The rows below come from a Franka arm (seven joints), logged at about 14 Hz.
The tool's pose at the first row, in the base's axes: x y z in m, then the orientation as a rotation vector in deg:
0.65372 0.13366 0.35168 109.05 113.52 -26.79
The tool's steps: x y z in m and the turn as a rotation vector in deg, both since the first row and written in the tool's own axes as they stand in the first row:
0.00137 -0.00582 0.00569 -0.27 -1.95 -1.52
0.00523 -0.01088 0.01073 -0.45 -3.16 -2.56
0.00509 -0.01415 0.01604 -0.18 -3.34 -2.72
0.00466 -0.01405 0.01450 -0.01 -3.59 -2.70
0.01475 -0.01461 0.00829 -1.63 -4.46 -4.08
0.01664 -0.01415 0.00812 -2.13 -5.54 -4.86
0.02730 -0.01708 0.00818 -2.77 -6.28 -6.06
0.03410 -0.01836 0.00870 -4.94 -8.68 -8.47
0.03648 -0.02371 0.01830 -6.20 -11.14 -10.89
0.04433 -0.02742 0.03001 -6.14 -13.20 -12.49
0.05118 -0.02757 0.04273 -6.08 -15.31 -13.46
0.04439 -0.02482 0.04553 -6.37 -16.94 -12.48
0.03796 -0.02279 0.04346 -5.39 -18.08 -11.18
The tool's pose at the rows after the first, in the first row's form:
0.64800 0.13196 0.34598 106.34 113.82 -28.58
0.64294 0.13280 0.33968 104.56 114.07 -29.68
0.63981 0.13005 0.33504 104.46 114.15 -30.16
0.63989 0.13040 0.33660 104.43 113.99 -30.55
0.63883 0.14219 0.33735 101.70 114.59 -29.90
0.63922 0.14395 0.33662 100.05 114.58 -30.46
0.63593 0.15321 0.33155 98.13 115.16 -30.69
0.63444 0.15892 0.32789 93.25 115.52 -30.94
0.62925 0.15630 0.31827 88.84 115.88 -32.15
0.62557 0.15759 0.30422 86.15 115.91 -34.20
0.62550 0.15767 0.28977 84.03 115.31 -36.10
0.62855 0.15048 0.29050 83.87 113.26 -36.79
0.63074 0.14586 0.29536 84.93 111.46 -38.35

